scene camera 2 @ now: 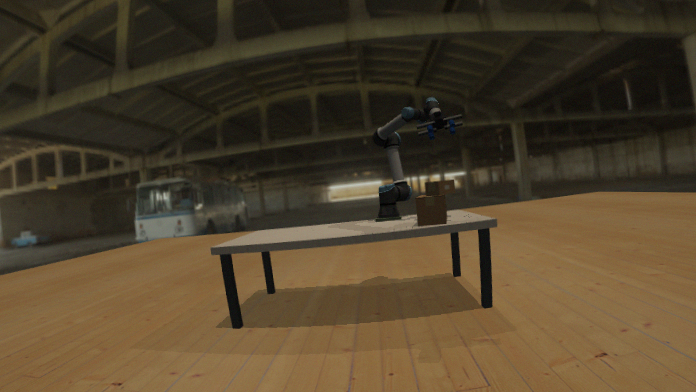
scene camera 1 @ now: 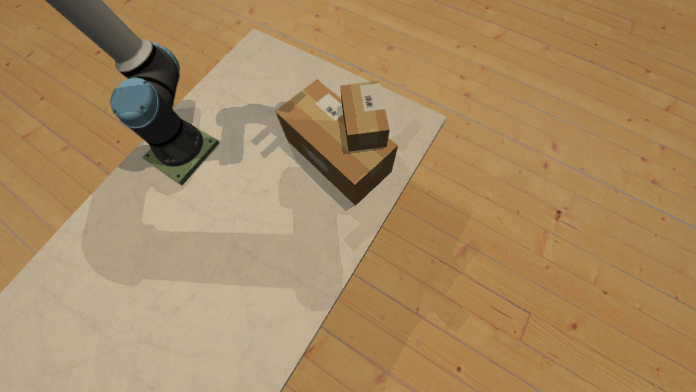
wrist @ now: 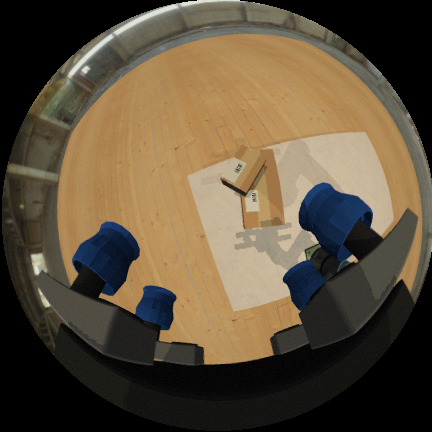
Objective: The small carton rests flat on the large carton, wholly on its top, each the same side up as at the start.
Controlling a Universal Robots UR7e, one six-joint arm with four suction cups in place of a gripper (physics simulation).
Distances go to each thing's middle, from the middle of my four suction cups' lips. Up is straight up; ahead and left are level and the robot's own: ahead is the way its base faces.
Right now my suction cup is 350 mm above the small carton (scene camera 1: 366,125), 210 mm short of it and 50 mm to the left of it. The rest, counted from my suction cup: large carton (scene camera 1: 313,123) 460 mm below, 150 mm ahead, 110 mm to the right.
